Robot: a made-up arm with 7 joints. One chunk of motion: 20 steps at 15 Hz.
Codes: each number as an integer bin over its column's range. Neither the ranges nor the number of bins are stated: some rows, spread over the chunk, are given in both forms.
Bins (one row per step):
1: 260 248 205 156 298 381
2: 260 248 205 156 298 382
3: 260 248 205 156 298 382
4: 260 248 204 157 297 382
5: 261 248 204 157 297 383
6: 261 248 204 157 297 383
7: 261 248 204 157 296 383
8: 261 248 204 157 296 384
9: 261 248 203 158 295 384
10: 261 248 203 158 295 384
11: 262 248 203 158 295 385
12: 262 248 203 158 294 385
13: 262 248 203 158 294 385
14: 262 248 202 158 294 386
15: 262 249 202 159 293 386
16: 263 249 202 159 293 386
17: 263 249 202 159 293 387
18: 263 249 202 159 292 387
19: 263 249 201 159 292 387
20: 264 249 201 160 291 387
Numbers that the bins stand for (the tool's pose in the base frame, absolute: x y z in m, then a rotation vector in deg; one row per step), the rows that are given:
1: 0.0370 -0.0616 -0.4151 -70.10 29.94 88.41
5: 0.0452 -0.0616 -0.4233 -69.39 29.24 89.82
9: 0.0452 -0.0616 -0.4315 -68.69 27.83 90.53
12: 0.0534 -0.0616 -0.4315 -68.69 27.12 91.23
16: 0.0616 -0.0534 -0.4397 -67.98 26.42 91.94
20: 0.0699 -0.0534 -0.4479 -67.28 25.01 92.64
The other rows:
2: 0.0370 -0.0616 -0.4151 -70.10 29.94 89.12
3: 0.0370 -0.0616 -0.4151 -70.10 29.94 89.12
4: 0.0370 -0.0616 -0.4233 -69.39 29.24 89.12
6: 0.0452 -0.0616 -0.4233 -69.39 29.24 89.82
7: 0.0452 -0.0616 -0.4233 -69.39 28.53 89.82
8: 0.0452 -0.0616 -0.4233 -69.39 28.53 90.53
10: 0.0452 -0.0616 -0.4315 -68.69 27.83 90.53
11: 0.0534 -0.0616 -0.4315 -68.69 27.83 91.23
13: 0.0534 -0.0616 -0.4315 -68.69 27.12 91.23
14: 0.0534 -0.0616 -0.4397 -68.69 27.12 91.94
15: 0.0534 -0.0534 -0.4397 -67.98 26.42 91.94
17: 0.0616 -0.0534 -0.4397 -67.98 26.42 92.64
18: 0.0616 -0.0534 -0.4397 -67.98 25.71 92.64
19: 0.0616 -0.0534 -0.4479 -67.98 25.71 92.64

